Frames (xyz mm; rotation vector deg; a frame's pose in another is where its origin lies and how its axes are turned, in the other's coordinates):
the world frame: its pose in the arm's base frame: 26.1 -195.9 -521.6 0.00 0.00 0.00
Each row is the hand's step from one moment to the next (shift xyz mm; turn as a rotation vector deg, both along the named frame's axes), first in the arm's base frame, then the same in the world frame.
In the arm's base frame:
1: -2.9 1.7 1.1 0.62 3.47 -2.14
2: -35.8 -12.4 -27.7 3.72 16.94 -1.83
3: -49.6 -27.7 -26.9 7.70 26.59 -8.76
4: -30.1 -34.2 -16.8 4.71 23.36 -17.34
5: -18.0 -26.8 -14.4 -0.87 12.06 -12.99
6: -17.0 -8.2 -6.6 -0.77 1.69 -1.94
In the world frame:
1: -2.9 1.7 1.1 0.62 3.47 -2.14
2: -35.8 -12.4 -27.7 3.72 16.94 -1.83
3: -49.6 -27.7 -26.9 7.70 26.59 -8.76
4: -30.1 -34.2 -16.8 4.71 23.36 -17.34
5: -18.0 -26.8 -14.4 -0.87 12.06 -12.99
6: -17.0 -8.2 -6.6 -0.77 1.69 -1.94

